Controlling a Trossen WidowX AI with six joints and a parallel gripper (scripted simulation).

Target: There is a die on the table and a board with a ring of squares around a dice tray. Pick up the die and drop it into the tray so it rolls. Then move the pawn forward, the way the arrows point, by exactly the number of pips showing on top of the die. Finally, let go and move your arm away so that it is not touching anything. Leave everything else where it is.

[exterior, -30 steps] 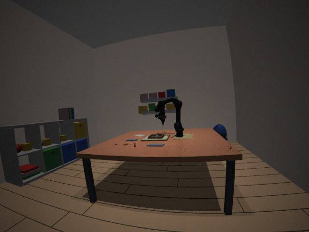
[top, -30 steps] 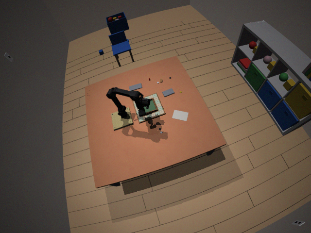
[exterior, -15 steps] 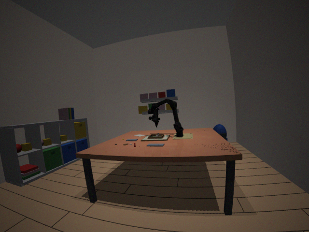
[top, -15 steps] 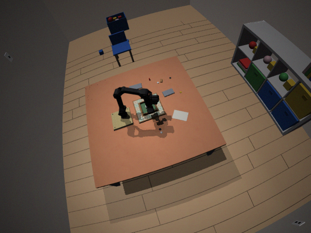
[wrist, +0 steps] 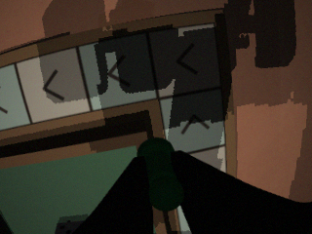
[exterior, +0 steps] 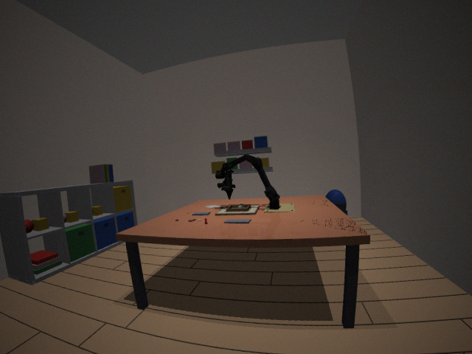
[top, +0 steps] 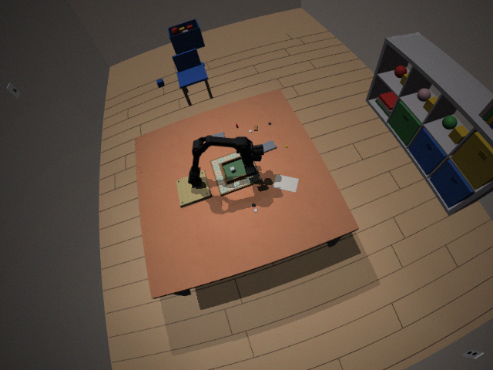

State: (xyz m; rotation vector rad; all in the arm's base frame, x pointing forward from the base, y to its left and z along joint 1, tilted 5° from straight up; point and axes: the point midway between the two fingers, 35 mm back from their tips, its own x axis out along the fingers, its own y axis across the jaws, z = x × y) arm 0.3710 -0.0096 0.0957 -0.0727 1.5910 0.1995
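Right now the green dice tray is 10 cm behind my gripper tip, 6 cm to the left of it and 8 cm below it. Round my gripper tip: white card: 21 cm ahead, 9 cm to the right, 9 cm below; then dark green pawn: 1 cm above.
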